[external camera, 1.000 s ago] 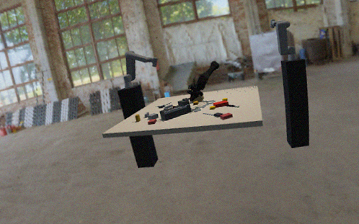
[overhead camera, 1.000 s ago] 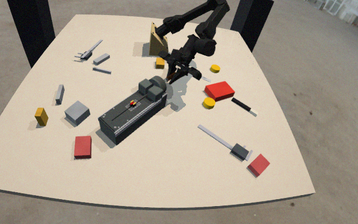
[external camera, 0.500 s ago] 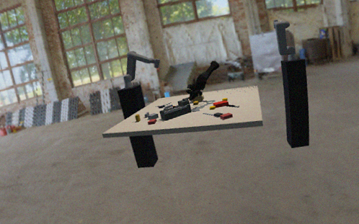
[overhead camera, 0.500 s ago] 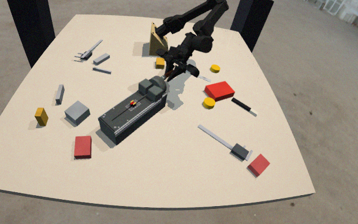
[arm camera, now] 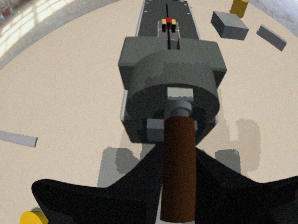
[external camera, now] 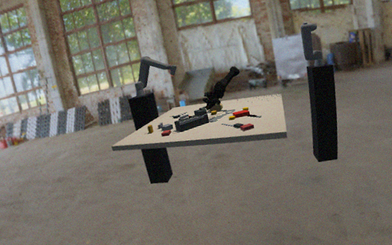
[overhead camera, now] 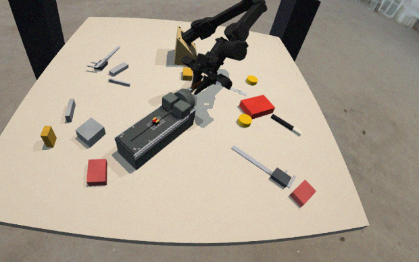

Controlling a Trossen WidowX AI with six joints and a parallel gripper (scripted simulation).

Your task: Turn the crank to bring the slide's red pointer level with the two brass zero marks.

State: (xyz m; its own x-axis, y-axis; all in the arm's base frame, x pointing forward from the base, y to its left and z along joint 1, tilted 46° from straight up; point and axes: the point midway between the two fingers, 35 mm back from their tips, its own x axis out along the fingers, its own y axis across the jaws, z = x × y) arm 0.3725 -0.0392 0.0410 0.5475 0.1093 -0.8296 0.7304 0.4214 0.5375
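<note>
My gripper tip is now 10 mm below the crank. The rest, counted from my gripper tip: brown handle: 10 mm behind, 10 mm to the left, 20 mm above; then grey bar: 150 mm behind, 190 mm to the left, 100 mm below; then red pointer: 110 mm ahead, 130 mm to the right, 10 mm below.
</note>
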